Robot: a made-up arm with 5 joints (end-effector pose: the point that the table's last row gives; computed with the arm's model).
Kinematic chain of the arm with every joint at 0, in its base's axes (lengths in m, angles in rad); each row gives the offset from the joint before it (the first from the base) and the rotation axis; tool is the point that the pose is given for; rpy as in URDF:
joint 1: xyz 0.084 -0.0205 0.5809 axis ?
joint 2: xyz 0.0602 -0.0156 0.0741 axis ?
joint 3: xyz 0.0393 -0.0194 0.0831 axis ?
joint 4: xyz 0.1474 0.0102 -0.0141 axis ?
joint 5: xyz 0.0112 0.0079 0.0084 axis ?
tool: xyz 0.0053 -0.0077 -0.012 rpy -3.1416 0 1.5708
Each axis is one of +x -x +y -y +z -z.
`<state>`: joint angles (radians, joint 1 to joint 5).
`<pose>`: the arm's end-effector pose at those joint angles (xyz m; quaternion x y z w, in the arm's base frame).
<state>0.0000 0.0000 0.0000 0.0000 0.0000</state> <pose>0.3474 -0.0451 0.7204 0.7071 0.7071 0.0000 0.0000</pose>
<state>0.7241 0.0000 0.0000 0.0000 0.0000</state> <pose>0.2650 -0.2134 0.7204 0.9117 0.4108 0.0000 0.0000</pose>
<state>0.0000 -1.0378 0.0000 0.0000 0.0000</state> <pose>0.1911 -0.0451 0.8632 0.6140 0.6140 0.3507 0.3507</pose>
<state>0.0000 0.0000 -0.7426 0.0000 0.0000</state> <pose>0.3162 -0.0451 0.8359 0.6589 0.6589 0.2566 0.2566</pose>
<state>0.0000 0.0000 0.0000 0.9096 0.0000</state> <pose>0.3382 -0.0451 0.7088 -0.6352 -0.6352 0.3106 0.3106</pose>
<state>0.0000 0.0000 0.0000 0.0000 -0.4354</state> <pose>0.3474 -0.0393 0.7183 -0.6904 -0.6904 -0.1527 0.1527</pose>
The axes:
joint 1: -z
joint 2: +y
joint 3: +y
joint 4: +y
joint 5: -x

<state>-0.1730 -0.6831 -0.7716 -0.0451 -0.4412</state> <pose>0.1623 -0.0258 0.9051 0.3452 0.6426 0.6121 0.3053</pose>
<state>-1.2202 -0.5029 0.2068 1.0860 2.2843</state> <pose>0.1816 0.1855 0.7801 -0.2777 0.4388 -0.3039 0.7988</pose>
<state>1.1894 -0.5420 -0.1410 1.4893 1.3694</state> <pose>0.1287 -0.2131 0.8260 -0.6526 -0.3787 0.6288 0.1881</pose>
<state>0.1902 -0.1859 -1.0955 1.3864 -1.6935</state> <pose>0.2361 -0.0539 0.8817 -0.5351 -0.3909 -0.5547 0.5032</pose>
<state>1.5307 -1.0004 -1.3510 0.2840 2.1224</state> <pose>0.0566 0.0873 0.8520 0.2646 -0.7449 -0.4381 0.4280</pose>
